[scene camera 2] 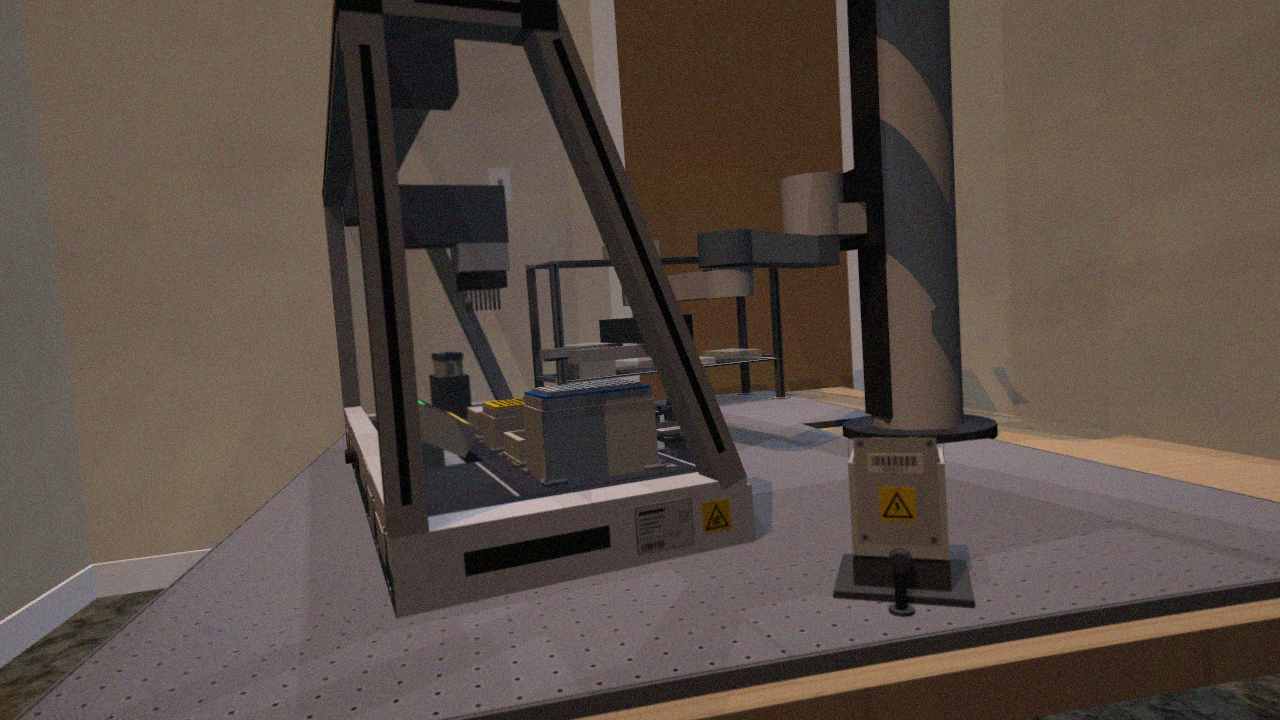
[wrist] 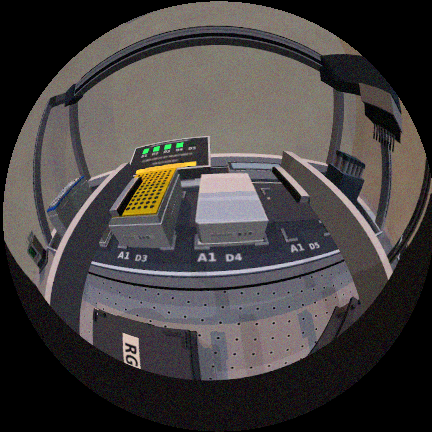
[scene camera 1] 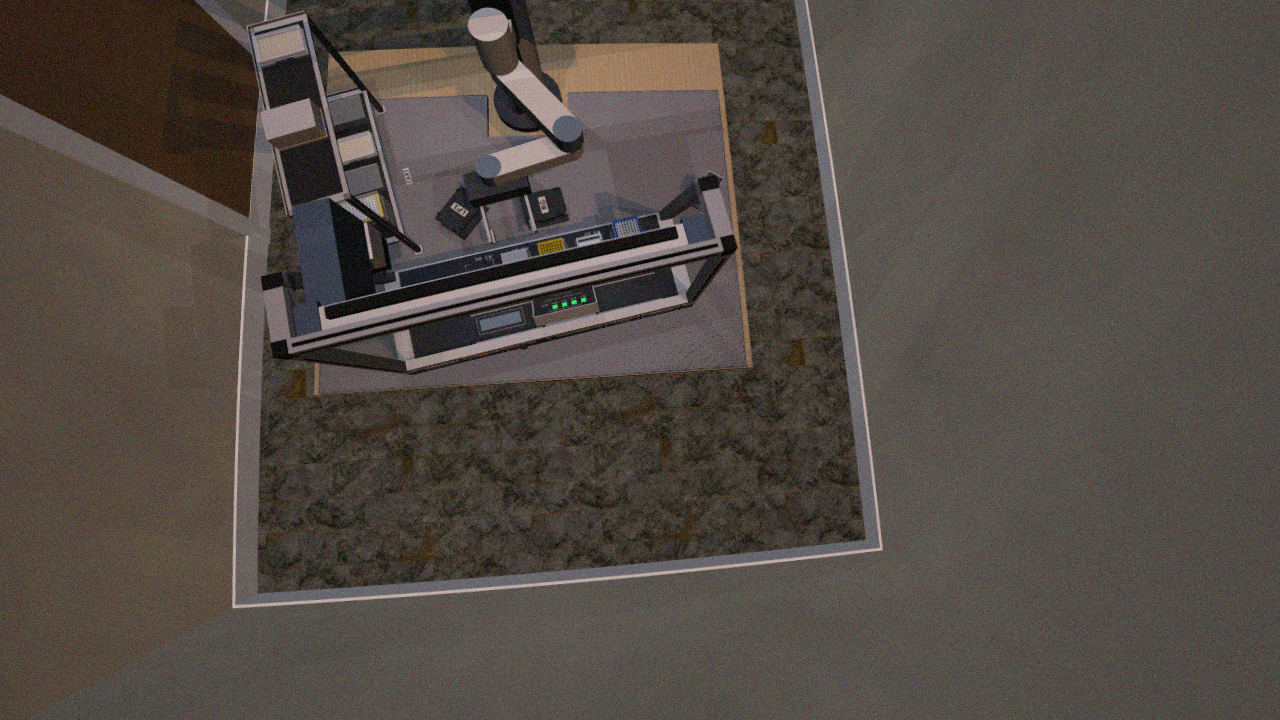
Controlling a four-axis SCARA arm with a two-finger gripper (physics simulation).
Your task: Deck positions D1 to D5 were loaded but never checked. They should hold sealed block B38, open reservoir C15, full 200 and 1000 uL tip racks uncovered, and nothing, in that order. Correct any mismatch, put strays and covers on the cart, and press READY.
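Frame: origin at the arm's base, x ahead, y left, z up, level; millimetres.
Seen in the pictures: gripper, fingertip midpoint: (scene camera 2: pixel 554 356) (wrist: pixel 205 160) (scene camera 1: pixel 513 237); arm's base at its link origin: (scene camera 2: pixel 917 434).
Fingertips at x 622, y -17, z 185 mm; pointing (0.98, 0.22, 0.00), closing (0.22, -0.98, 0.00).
Observation:
Pixels of each thing's top centre, then the offset from my fingertips to it.
- pale closed block at its top centre: (wrist: pixel 227 191) (scene camera 1: pixel 517 269) dx +72, dy -12, dz -73 mm
- yellow-topped tip rack at its top centre: (scene camera 2: pixel 531 399) (wrist: pixel 143 187) (scene camera 1: pixel 553 258) dx +49, dy +109, dz -54 mm
- white open reservoir at its top centre: (scene camera 1: pixel 592 253) dx +26, dy +232, dz -83 mm
- blue-rimmed rack at its top centre: (scene camera 2: pixel 586 384) (wrist: pixel 62 191) (scene camera 1: pixel 629 236) dx +3, dy +354, dz -17 mm
- shelved cart at its top centre: (scene camera 2: pixel 655 258) (scene camera 1: pixel 294 107) dx -307, dy -516, dz +184 mm
- white box at its top centre: (scene camera 2: pixel 629 243) (scene camera 1: pixel 287 118) dx -244, dy -500, dz +220 mm
My gripper (wrist: pixel 205 160) (scene camera 1: pixel 509 222) is open and empty. Its fingers reach over the deck in the wrist view, left over the D3 rack, right beside the D4 block. A pale closed block (wrist: pixel 230 207) (scene camera 1: pixel 515 255) sits at D4; its label is too small to read surely. A yellow-topped tip rack (wrist: pixel 152 192) (scene camera 1: pixel 550 245) sits at D3. A white open reservoir (scene camera 1: pixel 588 239) sits at D2, hidden in the wrist view. A blue-rimmed rack (wrist: pixel 67 197) (scene camera 1: pixel 626 226) (scene camera 2: pixel 586 429) sits at D1. D5 shows bare corner brackets. The panel (wrist: pixel 175 159) (scene camera 1: pixel 563 305) has green lights for D1 to D4.
A black RG stand (wrist: pixel 165 345) (scene camera 1: pixel 559 201) and another black stand (scene camera 1: pixel 459 213) lie before the deck. A shelved cart (scene camera 1: pixel 328 105) (scene camera 2: pixel 777 322) at the left bears a white box (scene camera 1: pixel 290 123) and racks. A pipetting head (wrist: pixel 380 105) (scene camera 2: pixel 481 259) hangs under the gantry, which spans the deck.

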